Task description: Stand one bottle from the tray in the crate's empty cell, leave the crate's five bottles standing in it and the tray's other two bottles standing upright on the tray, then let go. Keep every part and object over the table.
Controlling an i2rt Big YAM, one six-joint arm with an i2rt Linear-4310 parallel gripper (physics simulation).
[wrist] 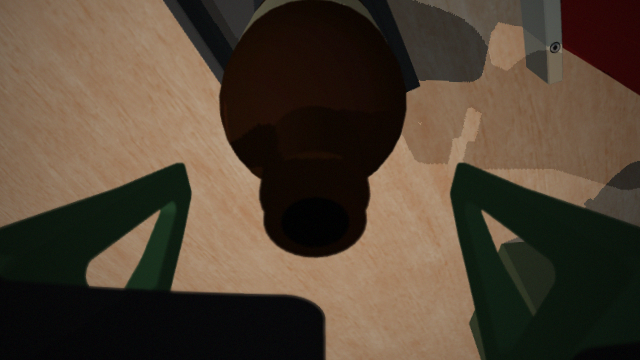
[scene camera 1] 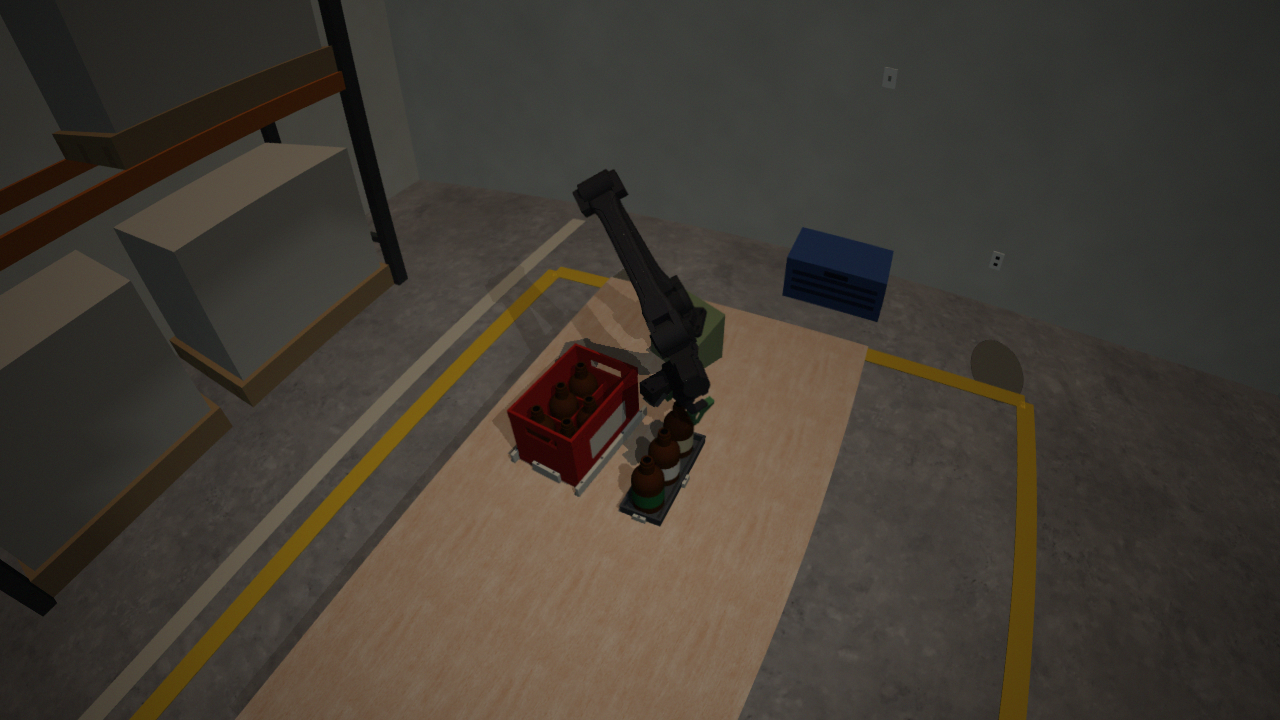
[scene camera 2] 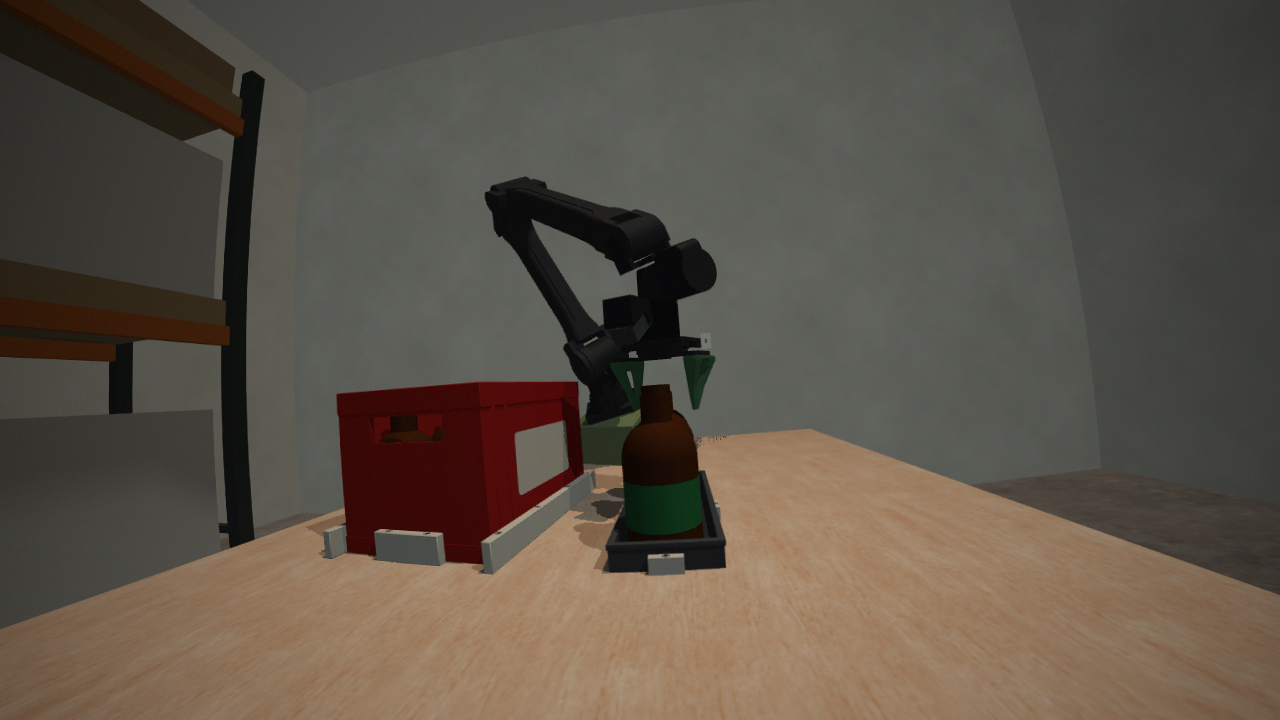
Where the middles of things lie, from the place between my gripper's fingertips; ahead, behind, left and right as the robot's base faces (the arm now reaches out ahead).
My gripper is now 10 mm short of the cream-labelled bottle (scene camera 1: 678, 421), 10 mm to the left of it and 40 mm above it. Round my hand: green-label bottle (scene camera 2: 661, 482) 190 mm ahead, 30 mm to the right, 40 mm below.
